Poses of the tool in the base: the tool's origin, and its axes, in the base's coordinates. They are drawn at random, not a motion.
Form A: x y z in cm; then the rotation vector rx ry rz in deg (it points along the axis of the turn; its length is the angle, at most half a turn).
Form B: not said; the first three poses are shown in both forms.
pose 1, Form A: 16.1 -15.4 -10.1 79.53 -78.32 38.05
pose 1, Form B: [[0.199 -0.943 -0.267 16.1], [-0.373 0.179 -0.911 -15.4], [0.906 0.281 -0.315 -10.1], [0 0 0 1]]
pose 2, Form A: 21.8 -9.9 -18.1 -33.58 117.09 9.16
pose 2, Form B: [[-0.416 -0.467 0.780 21.8], [-0.340 0.876 0.343 -9.9], [-0.843 -0.123 -0.524 -18.1], [0 0 0 1]]
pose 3, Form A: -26.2 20.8 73.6 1.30 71.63 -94.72
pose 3, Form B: [[-0.481 0.709 0.516 -26.2], [-0.689 0.058 -0.722 20.8], [-0.542 -0.703 0.461 73.6], [0 0 0 1]]
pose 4, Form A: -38.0 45.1 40.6 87.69 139.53 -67.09
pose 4, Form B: [[-0.514 0.786 -0.343 -38.0], [0.759 0.230 -0.609 45.1], [-0.400 -0.573 -0.715 40.6], [0 0 0 1]]
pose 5, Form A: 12.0 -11.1 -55.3 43.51 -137.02 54.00
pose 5, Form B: [[-0.743 -0.636 -0.208 12.0], [-0.323 0.613 -0.721 -11.1], [0.586 -0.469 -0.661 -55.3], [0 0 0 1]]
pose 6, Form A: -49.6 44.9 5.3 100.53 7.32 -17.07
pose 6, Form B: [[0.960 0.249 -0.129 -49.6], [-0.078 -0.206 -0.976 44.9], [-0.269 0.947 -0.178 5.3], [0 0 0 1]]
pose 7, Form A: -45.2 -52.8 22.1 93.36 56.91 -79.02
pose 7, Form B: [[0.111 0.913 -0.393 -45.2], [0.083 -0.402 -0.912 -52.8], [-0.990 0.069 -0.121 22.1], [0 0 0 1]]
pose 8, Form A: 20.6 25.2 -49.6 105.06 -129.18 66.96
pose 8, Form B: [[-0.315 -0.846 0.430 20.6], [-0.839 0.036 -0.543 25.2], [0.444 -0.532 -0.722 -49.6], [0 0 0 1]]
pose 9, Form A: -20.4 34.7 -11.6 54.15 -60.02 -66.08
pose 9, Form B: [[0.087 0.241 -0.967 -20.4], [-0.985 0.164 -0.048 34.7], [0.147 0.957 0.251 -11.6], [0 0 0 1]]
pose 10, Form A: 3.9 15.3 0.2 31.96 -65.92 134.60
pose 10, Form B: [[-0.811 -0.565 0.153 3.9], [0.226 -0.543 -0.809 15.3], [0.540 -0.621 0.567 0.2], [0 0 0 1]]
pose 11, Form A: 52.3 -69.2 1.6 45.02 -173.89 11.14
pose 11, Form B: [[-0.875 -0.483 0.030 52.3], [-0.483 0.867 -0.120 -69.2], [0.032 -0.119 -0.992 1.6], [0 0 0 1]]
